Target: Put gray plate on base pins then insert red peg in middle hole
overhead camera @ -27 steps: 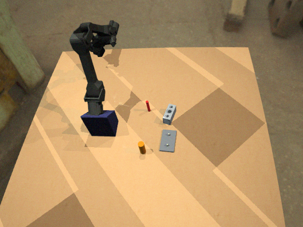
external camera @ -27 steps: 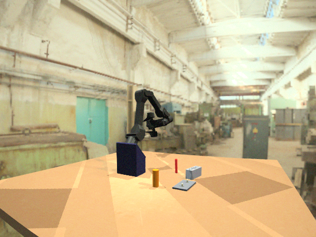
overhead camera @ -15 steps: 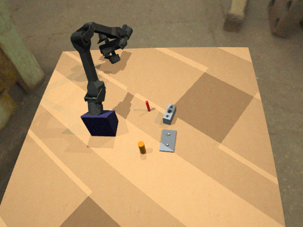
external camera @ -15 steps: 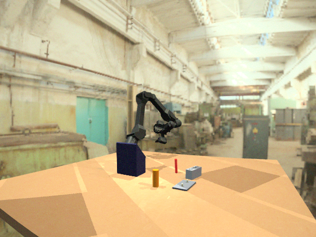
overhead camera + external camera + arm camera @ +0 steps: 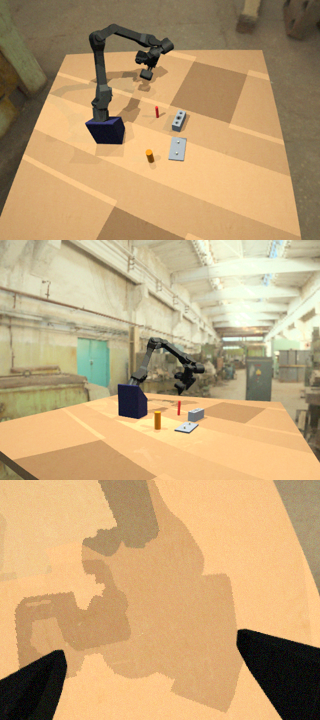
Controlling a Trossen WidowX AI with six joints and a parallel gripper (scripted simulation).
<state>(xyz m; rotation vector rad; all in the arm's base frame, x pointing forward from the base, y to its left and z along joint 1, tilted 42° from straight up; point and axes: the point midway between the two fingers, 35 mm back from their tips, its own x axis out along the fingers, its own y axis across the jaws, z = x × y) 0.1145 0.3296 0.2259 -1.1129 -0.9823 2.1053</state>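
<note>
Now: the gray plate 27 cm to the right of my gripper tip, 22 cm ahead of it and 5 cm below it. Also, from my gripper tip: red peg (25 cm to the right, 11 cm ahead, 4 cm below); orange cylinder (49 cm to the right, 14 cm ahead, 4 cm below); flat gray base (41 cm to the right, 24 cm ahead, 8 cm below).
</note>
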